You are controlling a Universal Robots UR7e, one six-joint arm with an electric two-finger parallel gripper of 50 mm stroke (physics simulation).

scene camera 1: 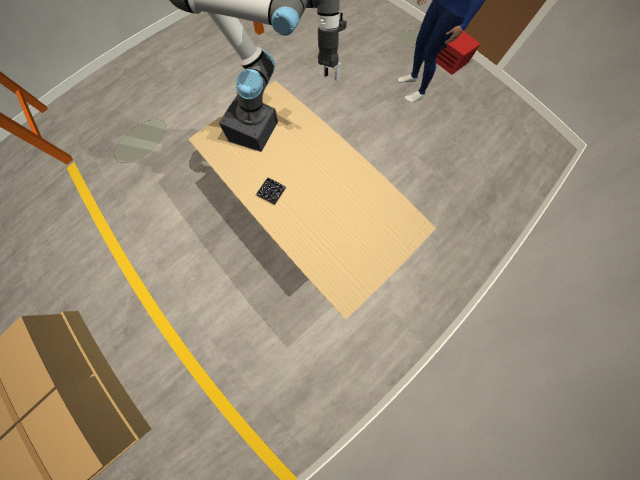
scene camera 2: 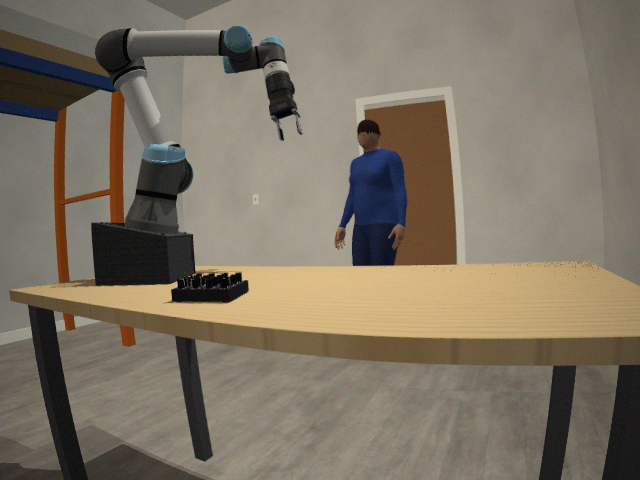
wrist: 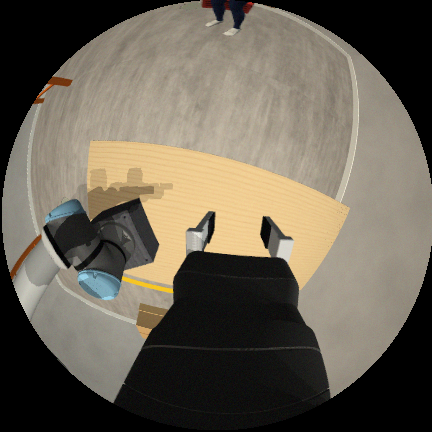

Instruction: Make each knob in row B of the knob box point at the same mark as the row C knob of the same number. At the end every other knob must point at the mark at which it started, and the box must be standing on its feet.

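Pixels of known places: gripper, fingertip midpoint: [scene camera 1: 331,77] [scene camera 2: 290,136] [wrist: 237,223]; arm's base, link origin: [scene camera 1: 251,113] [scene camera 2: 151,229] [wrist: 115,241].
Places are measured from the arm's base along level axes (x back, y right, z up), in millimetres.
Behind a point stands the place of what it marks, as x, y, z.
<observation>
The knob box [scene camera 1: 270,191] @(-386, 174, -92) [scene camera 2: 210,293] @(-411, 207, -116) is a small black square box with several upright knobs on its top. It sits flat on the wooden table, near the long edge and not far from the robot's base. The knobs are too small for their rows or pointing marks to be told. The box does not show in the wrist view. My gripper [scene camera 1: 331,71] @(-280, -286, 242) [scene camera 2: 291,135] @(-280, -286, 242) [wrist: 237,223] @(-280, -286, 242) is open and empty, high above the table and well away from the box.
The wooden table [scene camera 1: 330,206] @(-625, -14, -132) [scene camera 2: 413,304] @(-722, 142, -132) [wrist: 165,165] @(-118, -259, -132) carries the robot's black base block [scene camera 1: 249,129] @(-76, 64, -8) [scene camera 2: 134,255] @(-65, 109, -61) [wrist: 145,237] @(-101, -11, -56). A person [scene camera 1: 431,46] [scene camera 2: 374,191] stands beyond the table, by a red crate [scene camera 1: 458,52]. Cardboard boxes [scene camera 1: 62,392] stand on the floor beyond a yellow line [scene camera 1: 155,312].
</observation>
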